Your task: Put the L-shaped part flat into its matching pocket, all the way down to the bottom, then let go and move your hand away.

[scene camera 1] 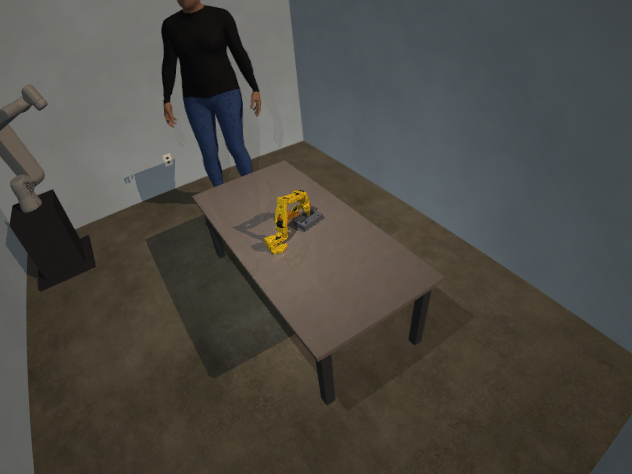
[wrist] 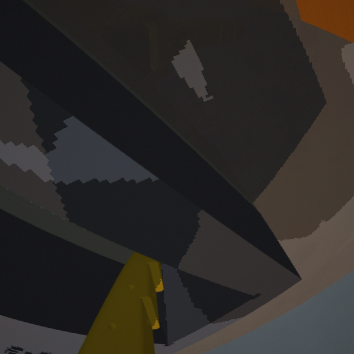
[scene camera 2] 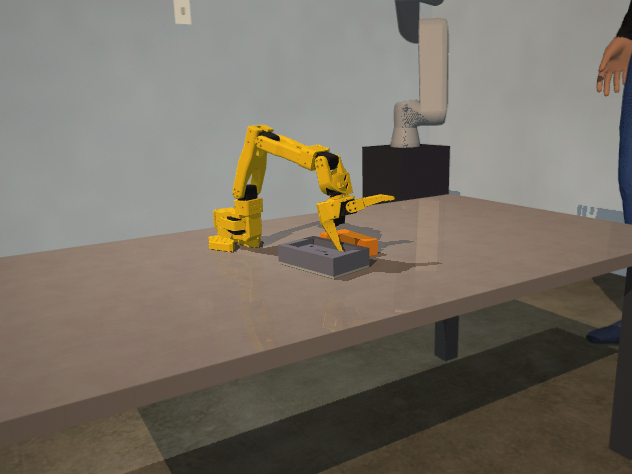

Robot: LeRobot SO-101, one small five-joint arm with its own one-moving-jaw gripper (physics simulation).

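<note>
The orange L-shaped part [scene camera 1: 293,216] [scene camera 2: 370,246] [wrist: 330,17] is outside the grey pocket block [scene camera 1: 310,223] [scene camera 2: 306,259] [wrist: 225,200]. In scene camera 2 it lies behind the block's right end, partly hidden by it; in the wrist view a piece shows at the upper right corner. My gripper [scene camera 2: 368,223] is fully open and empty. Its fixed jaw points down with the tip at the block's right end, inside or just over the pocket. The moving jaw is swung far out to the right, above the orange part, and is out of the wrist view.
The block stands on the brown table [scene camera 1: 352,285] [scene camera 2: 168,326], in front of the arm's yellow base [scene camera 1: 276,244] [scene camera 2: 234,234]. Another robot arm on a black pedestal [scene camera 1: 48,239] [scene camera 2: 408,170] stands beyond the table. A person [scene camera 1: 209,66] stands by the table's far end.
</note>
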